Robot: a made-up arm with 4 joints.
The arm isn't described. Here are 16 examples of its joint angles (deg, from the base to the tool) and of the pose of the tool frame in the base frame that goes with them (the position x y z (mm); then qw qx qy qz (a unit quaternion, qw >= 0)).
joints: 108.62 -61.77 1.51 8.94
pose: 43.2 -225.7 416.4 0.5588 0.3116 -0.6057 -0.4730
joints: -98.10 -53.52 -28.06 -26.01
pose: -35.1 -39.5 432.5 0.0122 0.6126 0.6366 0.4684
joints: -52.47 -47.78 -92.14 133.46
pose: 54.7 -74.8 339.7 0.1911 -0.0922 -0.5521 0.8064
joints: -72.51 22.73 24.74 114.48
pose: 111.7 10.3 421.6 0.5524 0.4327 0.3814 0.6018
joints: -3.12 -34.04 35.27 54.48
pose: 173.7 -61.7 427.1 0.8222 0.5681 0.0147 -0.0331
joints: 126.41 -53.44 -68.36 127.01
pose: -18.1 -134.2 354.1 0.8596 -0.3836 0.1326 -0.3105
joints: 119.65 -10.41 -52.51 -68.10
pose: -71.1 -102.6 412.4 0.1123 0.4465 -0.7776 0.4281
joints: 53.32 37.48 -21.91 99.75
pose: -15.7 -199.6 413.8 0.6872 0.3732 -0.6137 -0.1089
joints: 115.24 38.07 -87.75 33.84
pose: -32.0 -81.0 340.0 0.5094 -0.2895 -0.7812 0.2156
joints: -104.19 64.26 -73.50 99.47
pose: 48.6 -58.9 357.1 0.2050 0.8710 -0.1368 0.4250
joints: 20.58 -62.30 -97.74 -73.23
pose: 26.0 -156.1 389.3 0.0577 0.8658 0.3383 0.3642
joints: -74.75 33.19 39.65 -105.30
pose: 160.7 3.7 367.7 0.2952 -0.5182 -0.0110 0.8026
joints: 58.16 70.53 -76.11 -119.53
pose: -29.3 -172.1 305.3 0.5493 -0.2246 0.0236 -0.8045
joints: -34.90 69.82 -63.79 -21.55
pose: 63.3 -170.0 323.9 0.5725 -0.7262 0.3201 -0.2062
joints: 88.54 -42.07 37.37 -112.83
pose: -3.7 -245.2 418.1 0.4080 -0.1880 0.8913 -0.0608
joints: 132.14 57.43 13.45 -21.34
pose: -188.0 -69.9 364.2 0.3397 -0.1164 0.8749 -0.3248
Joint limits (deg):
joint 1: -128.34..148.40
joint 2: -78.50..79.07
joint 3: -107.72..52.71
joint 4: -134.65..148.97
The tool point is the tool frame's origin. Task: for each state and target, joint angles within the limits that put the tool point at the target. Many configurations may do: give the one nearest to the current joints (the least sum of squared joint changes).
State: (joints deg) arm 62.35 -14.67 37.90 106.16
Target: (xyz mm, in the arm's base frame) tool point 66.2 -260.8 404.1
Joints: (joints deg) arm 69.21 -20.01 52.71 106.16
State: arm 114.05 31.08 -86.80 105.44
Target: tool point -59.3 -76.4 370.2
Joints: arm 134.72 57.01 -60.78 101.31
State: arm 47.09 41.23 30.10 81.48
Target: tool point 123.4 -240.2 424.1
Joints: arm 24.24 24.42 39.97 72.26
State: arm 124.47 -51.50 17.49 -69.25
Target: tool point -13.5 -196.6 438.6
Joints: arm 113.44 -50.97 -8.42 -65.20
